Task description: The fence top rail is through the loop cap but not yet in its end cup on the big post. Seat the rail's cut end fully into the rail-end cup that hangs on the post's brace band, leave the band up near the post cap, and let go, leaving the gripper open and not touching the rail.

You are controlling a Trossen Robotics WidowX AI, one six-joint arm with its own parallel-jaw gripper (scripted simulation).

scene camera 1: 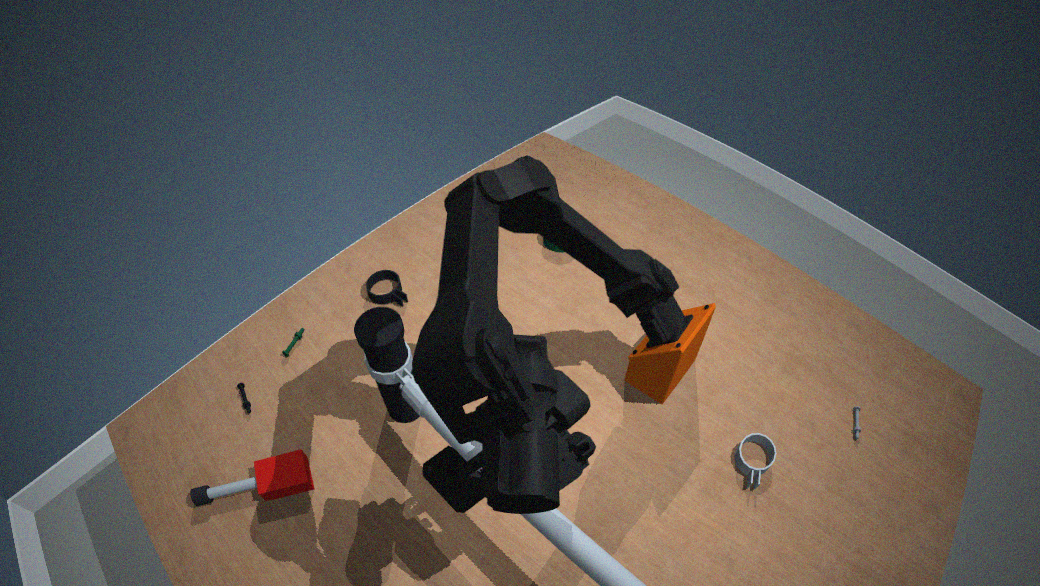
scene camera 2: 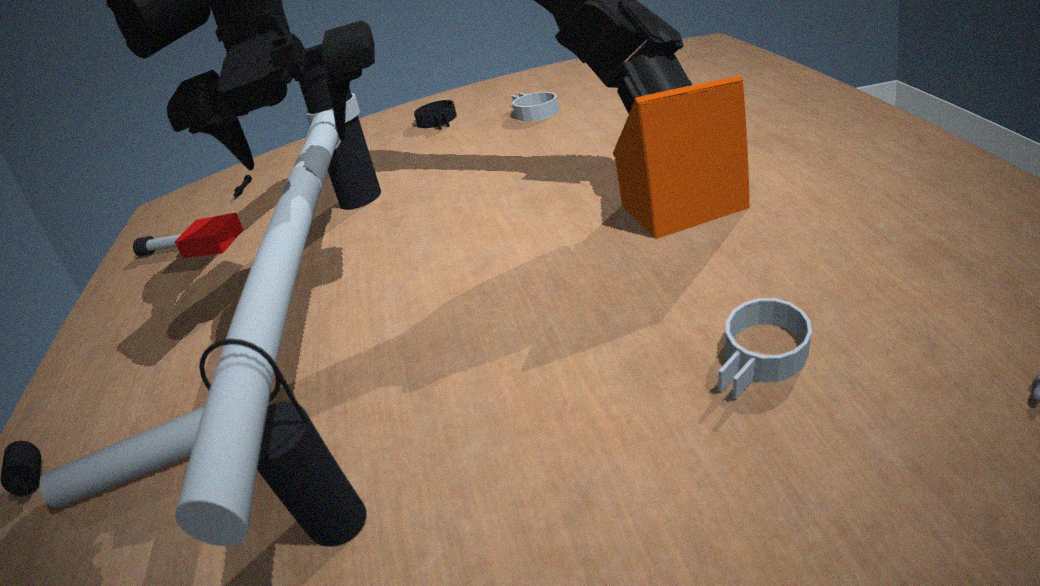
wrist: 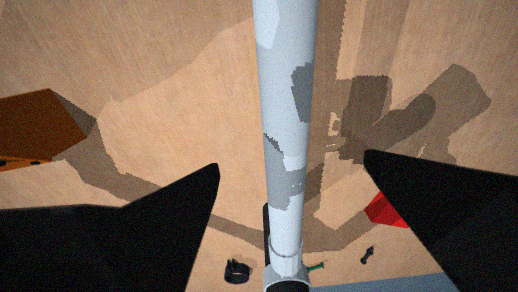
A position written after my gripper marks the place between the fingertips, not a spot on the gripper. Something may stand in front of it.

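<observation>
A grey top rail (scene camera 2: pixel 214 505) is part of what I see, and the wrist view has the rail as well (wrist: pixel 285 44). There is a grey tube (scene camera 2: pixel 164 444) too; in scene camera 1 the tube is out of frame, and in the wrist view it is also out of frame. I see a grey ring (scene camera 2: pixel 534 106) and, besides it, a grey ring (scene camera 2: pixel 743 367). As for my gripper (scene camera 2: pixel 296 153) (scene camera 1: pixel 500 464) (wrist: pixel 289 163), it is open and holds nothing.
</observation>
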